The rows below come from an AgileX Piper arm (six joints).
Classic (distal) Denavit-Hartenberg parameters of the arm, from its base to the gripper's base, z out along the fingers. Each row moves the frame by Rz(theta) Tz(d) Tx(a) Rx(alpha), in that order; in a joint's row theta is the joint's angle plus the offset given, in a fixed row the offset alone. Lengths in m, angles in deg.
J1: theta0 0  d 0.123  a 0  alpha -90
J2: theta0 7.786  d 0  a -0.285  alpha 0
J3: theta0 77.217  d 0  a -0.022  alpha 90
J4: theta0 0  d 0.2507  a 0  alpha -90
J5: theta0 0  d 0  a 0  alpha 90
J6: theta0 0  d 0.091  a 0  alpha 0
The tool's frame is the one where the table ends.
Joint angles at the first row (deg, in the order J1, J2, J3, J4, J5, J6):
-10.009, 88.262, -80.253, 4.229, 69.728, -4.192
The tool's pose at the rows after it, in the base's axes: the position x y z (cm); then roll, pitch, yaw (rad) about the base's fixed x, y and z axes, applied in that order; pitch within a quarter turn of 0, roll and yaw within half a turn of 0:
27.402 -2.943 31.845 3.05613 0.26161 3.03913
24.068 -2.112 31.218 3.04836 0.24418 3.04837
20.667 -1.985 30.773 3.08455 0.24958 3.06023
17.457 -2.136 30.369 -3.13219 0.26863 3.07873
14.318 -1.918 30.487 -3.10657 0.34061 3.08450
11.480 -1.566 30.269 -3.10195 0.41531 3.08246
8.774 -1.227 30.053 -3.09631 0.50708 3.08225
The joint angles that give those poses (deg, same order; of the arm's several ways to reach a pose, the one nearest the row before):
-7.918, 82.344, -71.885, 5.779, 69.821, -3.986
-7.191, 75.812, -64.405, 6.164, 69.882, -3.932
-7.190, 68.765, -57.747, 4.143, 69.881, -3.883
-7.190, 61.685, -52.019, 0.441, 69.937, -3.611
-7.193, 53.457, -47.487, -0.740, 69.426, -3.436
-7.192, 45.521, -43.357, -0.786, 68.947, -3.198
-7.190, 37.287, -39.949, -0.807, 68.510, -3.017

